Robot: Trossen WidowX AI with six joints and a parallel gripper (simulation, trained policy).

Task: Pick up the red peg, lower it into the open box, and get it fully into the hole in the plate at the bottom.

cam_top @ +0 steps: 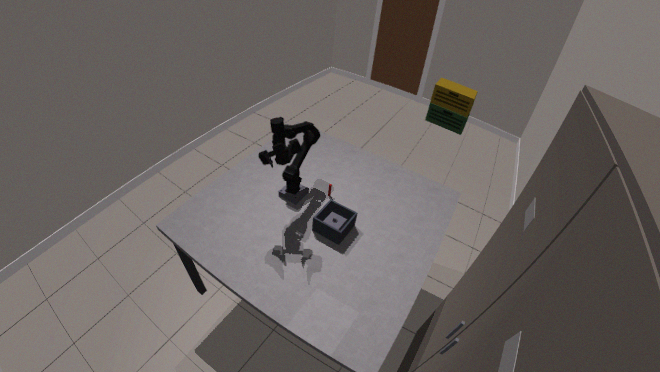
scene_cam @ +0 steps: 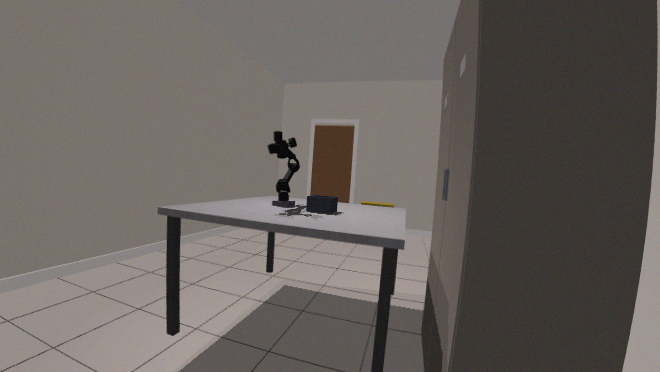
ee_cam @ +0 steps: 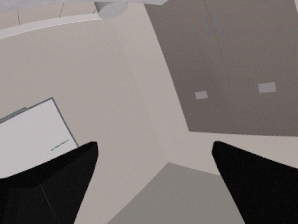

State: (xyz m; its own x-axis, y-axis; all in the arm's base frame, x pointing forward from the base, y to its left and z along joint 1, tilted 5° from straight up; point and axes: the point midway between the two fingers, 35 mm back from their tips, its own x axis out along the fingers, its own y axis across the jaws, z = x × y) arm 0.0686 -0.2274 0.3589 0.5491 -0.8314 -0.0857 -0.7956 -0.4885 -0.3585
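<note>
The red peg lies 120 mm ahead of my gripper tip, 320 mm to the left of it and 370 mm below it. The rest, counted from my gripper tip: dark box (240 mm ahead, 110 mm to the left, 380 mm below).
</note>
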